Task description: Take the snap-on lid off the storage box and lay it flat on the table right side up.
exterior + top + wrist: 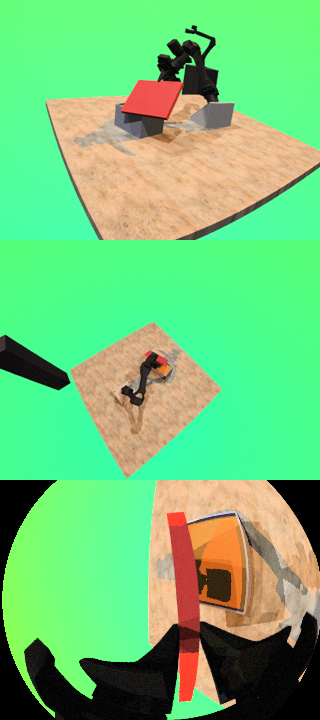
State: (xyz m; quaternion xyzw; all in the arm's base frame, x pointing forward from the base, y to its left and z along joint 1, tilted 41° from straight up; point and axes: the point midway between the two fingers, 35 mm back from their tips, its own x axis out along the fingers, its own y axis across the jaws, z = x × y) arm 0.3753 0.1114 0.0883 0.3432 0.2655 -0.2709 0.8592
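Right now the flat red lid is 5 cm ahead of my gripper tip, 3 cm to the left of it and 6 cm below it. The rest, counted from my gripper tip: grey storage box (5 cm ahead, 6 cm to the right, 18 cm below).
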